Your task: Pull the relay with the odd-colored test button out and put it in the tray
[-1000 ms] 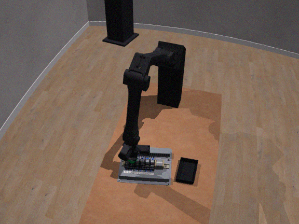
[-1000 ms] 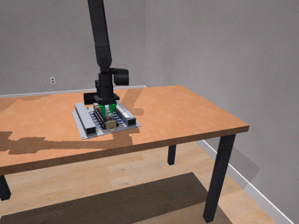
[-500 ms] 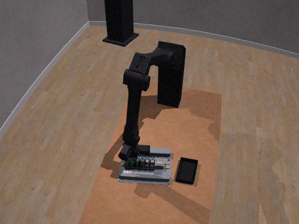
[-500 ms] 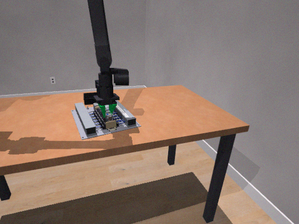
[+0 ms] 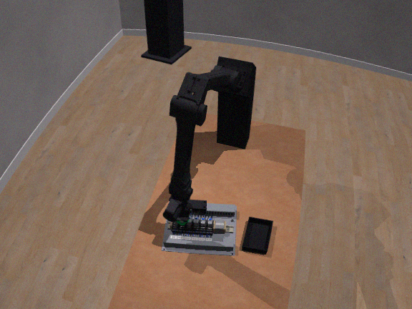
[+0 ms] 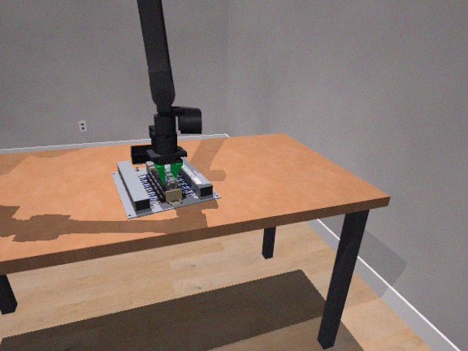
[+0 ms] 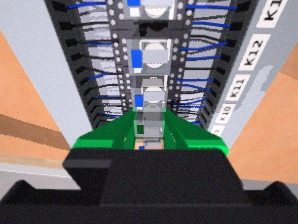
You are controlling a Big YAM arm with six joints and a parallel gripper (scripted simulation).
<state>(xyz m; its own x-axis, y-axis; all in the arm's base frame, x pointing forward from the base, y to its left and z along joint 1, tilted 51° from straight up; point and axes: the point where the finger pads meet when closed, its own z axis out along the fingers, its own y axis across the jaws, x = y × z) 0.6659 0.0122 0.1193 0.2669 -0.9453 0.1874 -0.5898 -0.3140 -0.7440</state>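
Now: hand right at the grey relay. From my hand the other things lie so: black tray 32 cm to the left, 11 cm behind, 3 cm below.
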